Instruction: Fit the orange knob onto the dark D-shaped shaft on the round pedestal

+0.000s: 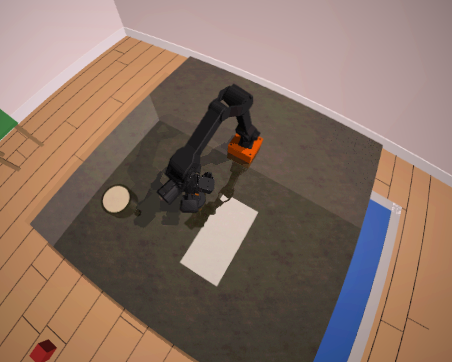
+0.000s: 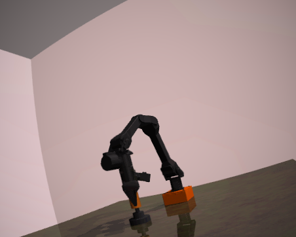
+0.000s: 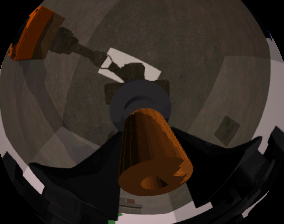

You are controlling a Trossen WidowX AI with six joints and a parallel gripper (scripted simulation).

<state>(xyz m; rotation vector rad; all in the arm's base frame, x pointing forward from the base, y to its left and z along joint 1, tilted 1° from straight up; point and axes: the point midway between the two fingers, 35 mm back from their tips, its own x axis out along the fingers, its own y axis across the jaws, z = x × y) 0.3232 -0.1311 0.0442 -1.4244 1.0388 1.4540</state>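
The orange knob lies 20 mm above my gripper tip. Also, from my gripper tip: dark round pedestal (40 mm below).
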